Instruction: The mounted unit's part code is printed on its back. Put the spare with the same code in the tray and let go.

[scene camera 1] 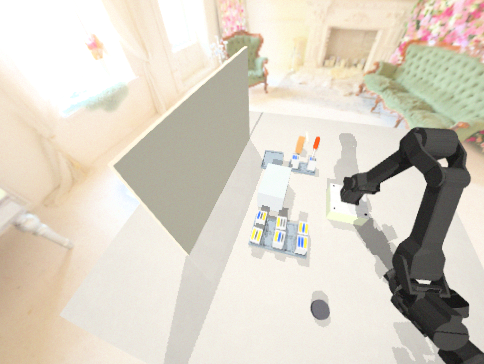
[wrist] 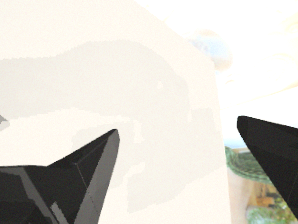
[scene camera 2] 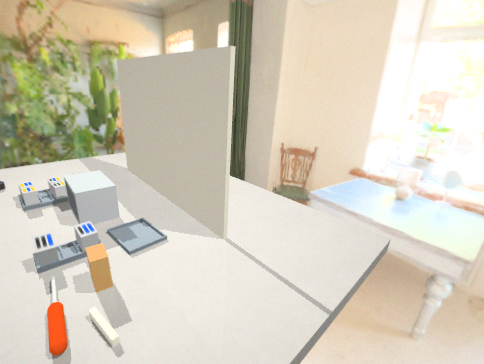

Labels:
same spot on tall grey panel: (scene camera 2: 177, 107) = (scene camera 1: 229, 105)
same spot on mounted unit: (scene camera 1: 271, 194) = (scene camera 2: 81, 173)

